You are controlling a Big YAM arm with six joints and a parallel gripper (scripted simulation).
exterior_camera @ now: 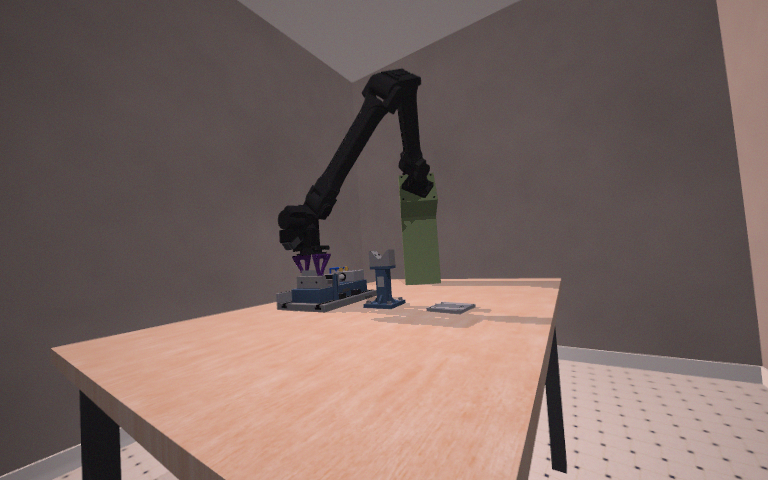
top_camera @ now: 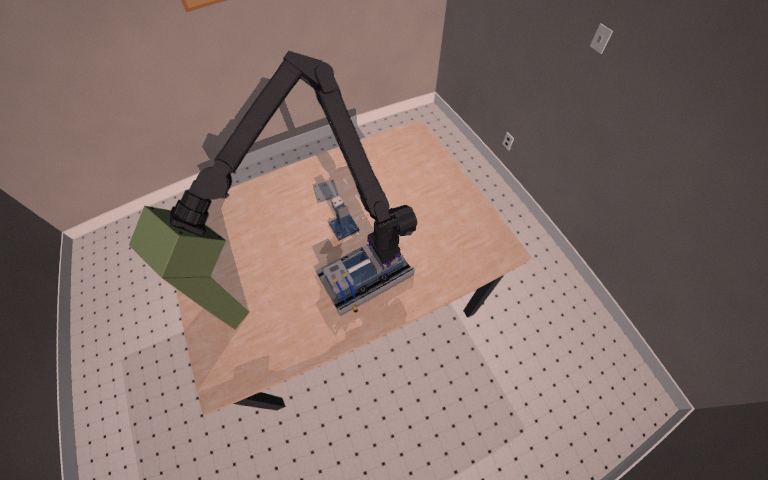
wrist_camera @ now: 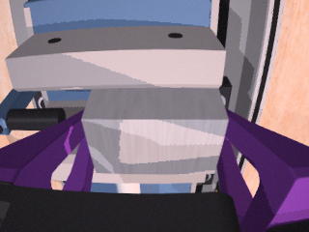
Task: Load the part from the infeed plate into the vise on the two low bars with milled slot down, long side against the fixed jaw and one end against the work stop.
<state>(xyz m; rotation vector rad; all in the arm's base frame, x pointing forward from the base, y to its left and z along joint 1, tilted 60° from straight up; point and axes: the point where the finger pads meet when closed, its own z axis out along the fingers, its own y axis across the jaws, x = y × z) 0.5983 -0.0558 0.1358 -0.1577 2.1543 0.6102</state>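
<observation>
My hand is 1 cm above the part. Round my hand: fixed jaw 3 cm to the left, 2 cm below, 2 cm ahead; then work stop rod 6 cm to the left, 3 cm behind, 1 cm below; then moving jaw 4 cm behind, 2 cm below.
</observation>
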